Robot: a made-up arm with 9 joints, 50 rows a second.
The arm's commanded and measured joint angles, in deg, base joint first. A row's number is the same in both.
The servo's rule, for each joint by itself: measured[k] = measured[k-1] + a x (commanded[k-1-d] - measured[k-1]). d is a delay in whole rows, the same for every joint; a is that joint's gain. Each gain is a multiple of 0.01, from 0.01 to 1. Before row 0 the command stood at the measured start. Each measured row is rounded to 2 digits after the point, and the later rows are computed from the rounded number. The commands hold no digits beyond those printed.
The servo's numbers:
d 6
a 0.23 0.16 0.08 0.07 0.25 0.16 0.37 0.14 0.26
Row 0, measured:
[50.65 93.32 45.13 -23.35 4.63 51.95 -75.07 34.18 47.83]
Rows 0 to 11, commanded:
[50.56 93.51 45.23 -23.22 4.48 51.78 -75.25 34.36 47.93]
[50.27 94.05 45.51 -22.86 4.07 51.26 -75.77 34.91 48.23]
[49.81 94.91 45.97 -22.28 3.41 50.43 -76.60 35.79 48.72]
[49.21 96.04 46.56 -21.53 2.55 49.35 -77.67 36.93 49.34]
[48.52 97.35 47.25 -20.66 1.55 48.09 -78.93 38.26 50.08]
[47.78 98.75 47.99 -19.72 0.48 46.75 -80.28 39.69 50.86]
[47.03 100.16 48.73 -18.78 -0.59 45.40 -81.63 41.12 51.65]
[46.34 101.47 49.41 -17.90 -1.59 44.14 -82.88 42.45 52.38]
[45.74 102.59 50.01 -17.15 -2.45 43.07 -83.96 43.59 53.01]
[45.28 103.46 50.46 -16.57 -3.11 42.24 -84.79 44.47 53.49]
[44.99 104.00 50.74 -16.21 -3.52 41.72 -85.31 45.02 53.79]
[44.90 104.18 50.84 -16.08 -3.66 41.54 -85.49 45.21 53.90]
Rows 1 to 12, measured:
[50.65 93.32 45.13 -23.35 4.63 51.95 -75.07 34.18 47.83]
[50.65 93.32 45.13 -23.35 4.63 51.95 -75.07 34.18 47.83]
[50.65 93.32 45.13 -23.35 4.63 51.95 -75.07 34.18 47.83]
[50.65 93.32 45.13 -23.35 4.63 51.95 -75.07 34.18 47.83]
[50.65 93.32 45.13 -23.35 4.63 51.95 -75.07 34.18 47.83]
[50.65 93.32 45.13 -23.35 4.63 51.95 -75.07 34.18 47.83]
[50.63 93.35 45.14 -23.34 4.59 51.92 -75.14 34.21 47.86]
[50.55 93.46 45.17 -23.31 4.46 51.81 -75.37 34.31 47.96]
[50.38 93.69 45.23 -23.24 4.20 51.59 -75.83 34.52 48.16]
[50.11 94.07 45.34 -23.12 3.79 51.23 -76.51 34.86 48.47]
[49.74 94.59 45.49 -22.95 3.23 50.73 -77.41 35.34 48.89]
[49.29 95.26 45.69 -22.72 2.54 50.09 -78.47 35.95 49.40]

